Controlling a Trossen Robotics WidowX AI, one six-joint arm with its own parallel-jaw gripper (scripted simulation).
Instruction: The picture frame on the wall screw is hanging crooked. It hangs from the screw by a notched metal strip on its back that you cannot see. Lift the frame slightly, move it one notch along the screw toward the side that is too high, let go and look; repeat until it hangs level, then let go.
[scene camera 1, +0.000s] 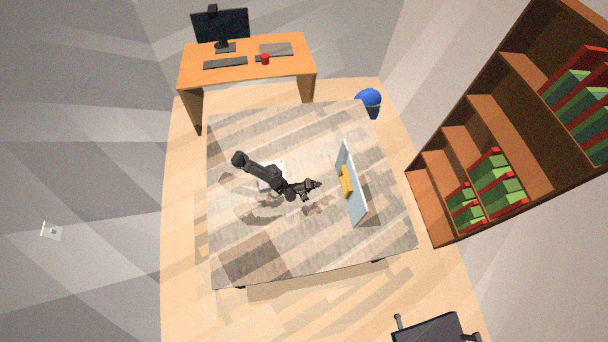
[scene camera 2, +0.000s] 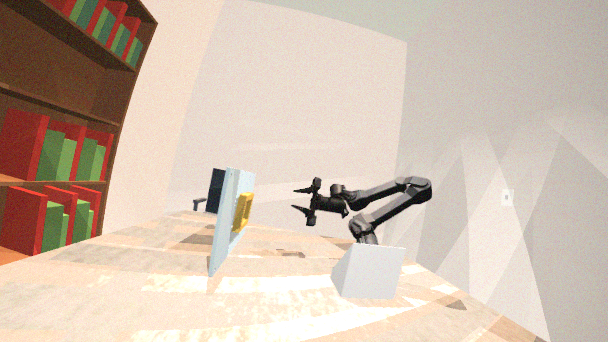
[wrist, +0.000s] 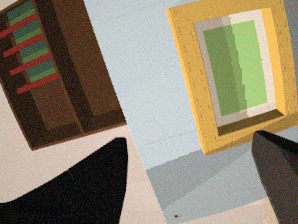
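Note:
A wall panel (scene camera 2: 236, 182), (scene camera 1: 356, 204), (wrist: 139, 50) is visible. So is my gripper (scene camera 2: 292, 197), (wrist: 192, 145).

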